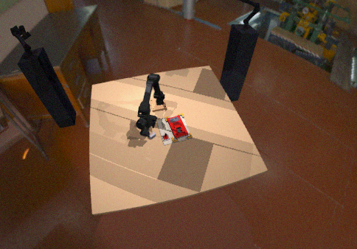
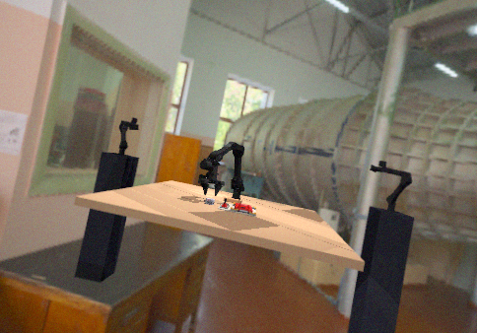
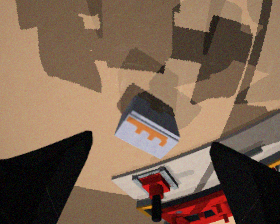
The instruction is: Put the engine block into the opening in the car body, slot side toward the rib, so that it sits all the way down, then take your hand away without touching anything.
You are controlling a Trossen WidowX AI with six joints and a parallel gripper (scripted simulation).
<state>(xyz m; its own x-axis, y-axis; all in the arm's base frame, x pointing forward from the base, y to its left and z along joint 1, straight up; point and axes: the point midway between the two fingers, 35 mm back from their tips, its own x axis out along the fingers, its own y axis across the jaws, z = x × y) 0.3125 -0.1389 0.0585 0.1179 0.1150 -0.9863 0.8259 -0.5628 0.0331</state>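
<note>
Right now my gripper tip is 4 cm above the engine block and 1 cm short of it.
</note>
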